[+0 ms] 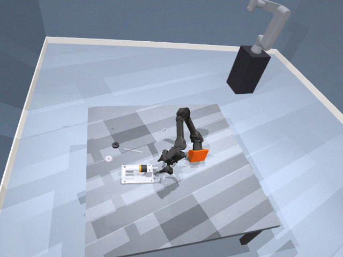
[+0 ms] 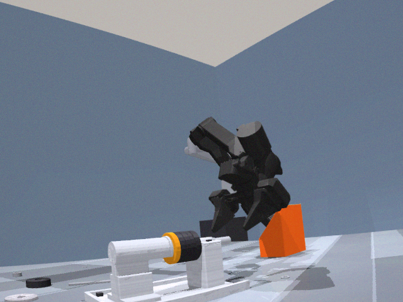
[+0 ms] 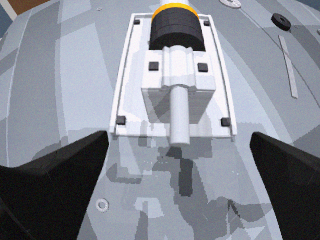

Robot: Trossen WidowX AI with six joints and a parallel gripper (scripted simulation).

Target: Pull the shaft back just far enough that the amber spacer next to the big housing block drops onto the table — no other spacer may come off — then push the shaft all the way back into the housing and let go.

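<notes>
Right now the shaft is 8 cm ahead of my gripper tip, 1 cm to the right of it and 2 cm below it. Also, from my gripper tip: amber spacer 13 cm ahead, 2 cm to the right, 2 cm below; thin rod 13 cm ahead, 25 cm to the right, 10 cm below.
</notes>
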